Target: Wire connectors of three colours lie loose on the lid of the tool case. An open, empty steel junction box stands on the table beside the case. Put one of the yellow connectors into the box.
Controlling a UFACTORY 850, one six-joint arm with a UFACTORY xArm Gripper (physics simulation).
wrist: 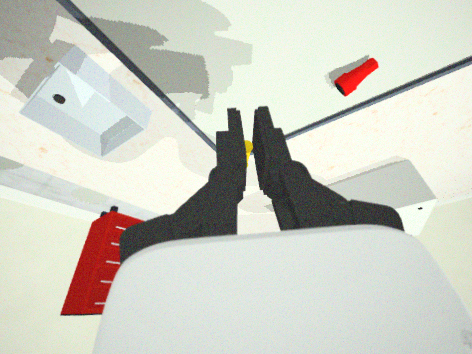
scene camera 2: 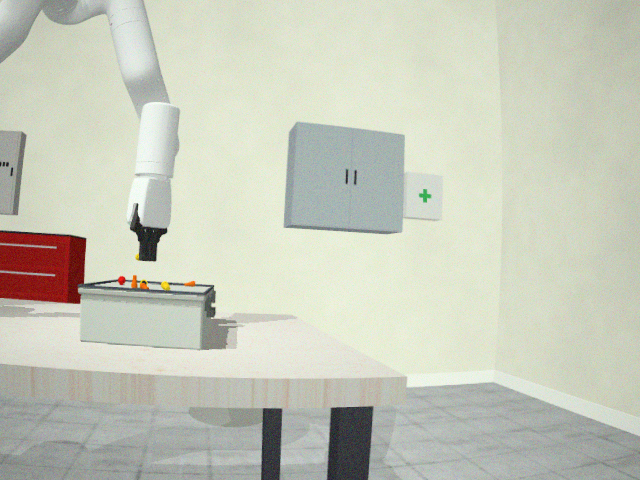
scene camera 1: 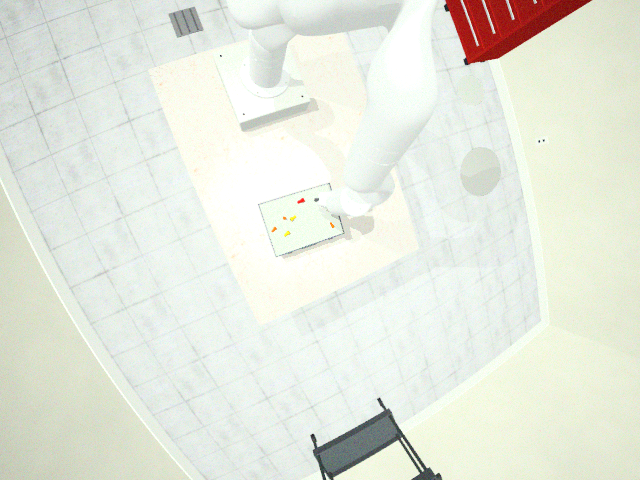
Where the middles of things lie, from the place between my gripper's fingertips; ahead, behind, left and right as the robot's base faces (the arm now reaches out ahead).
Scene:
Right now my hand is 190 mm to the right of the steel junction box [wrist: 80, 101], 120 mm above it and 60 mm short of it. The rest, counted from my hand: red connector [wrist: 346, 83] 70 mm to the right, 50 mm behind, 40 mm below; tool case [scene camera 2: 180, 318] 100 mm to the right, 90 mm below, 20 mm ahead.

